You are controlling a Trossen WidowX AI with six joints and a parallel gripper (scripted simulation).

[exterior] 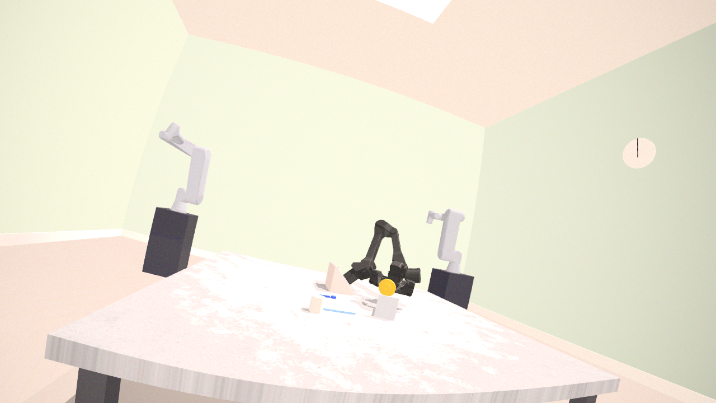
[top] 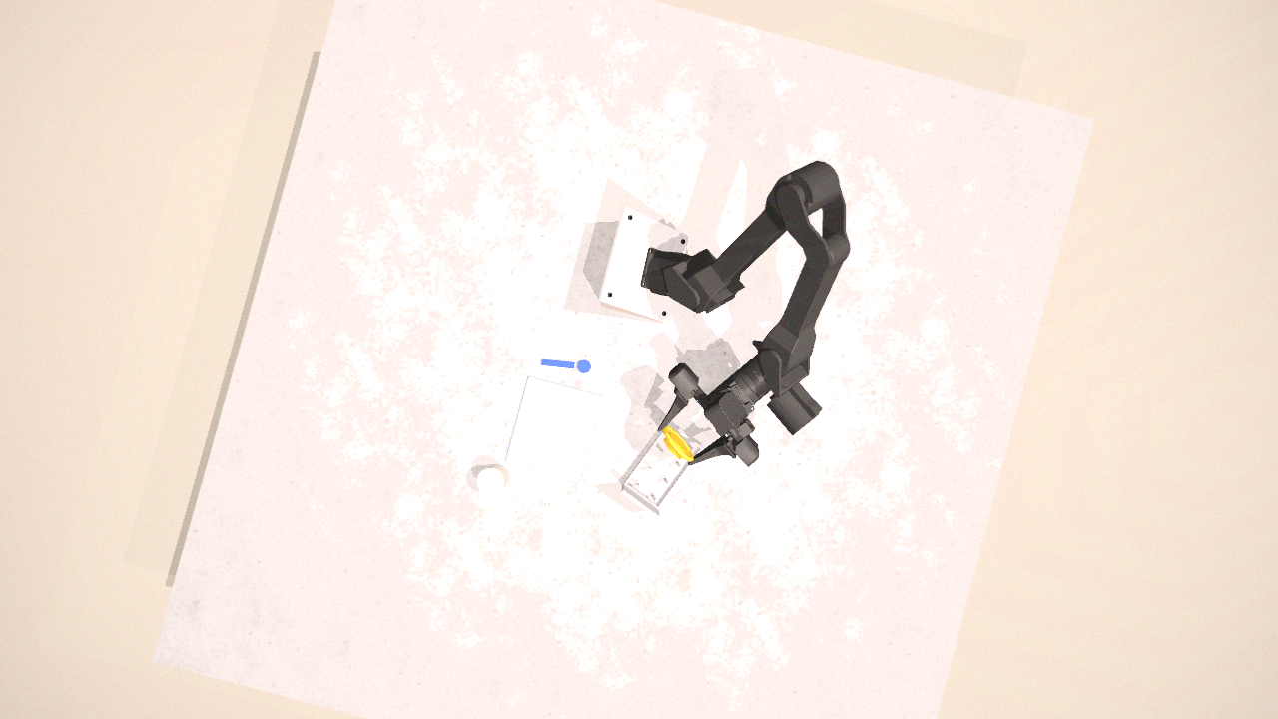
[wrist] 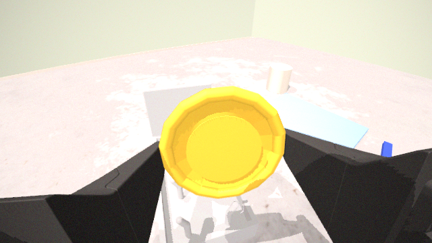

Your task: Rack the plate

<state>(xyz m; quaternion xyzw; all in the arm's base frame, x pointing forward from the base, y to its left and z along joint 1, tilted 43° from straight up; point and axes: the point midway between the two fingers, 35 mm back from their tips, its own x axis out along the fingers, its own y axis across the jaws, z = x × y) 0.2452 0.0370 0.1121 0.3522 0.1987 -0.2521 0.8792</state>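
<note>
Right now my gripper tip is 40 mm short of the dish rack, 10 mm to the left of it and 60 mm above it. From my gripper tip the other things lie so: yellow plate (10 mm behind); then blue spoon (90 mm behind, 190 mm to the right, 80 mm below); then mat (20 mm ahead, 200 mm to the right, 80 mm below).
</note>
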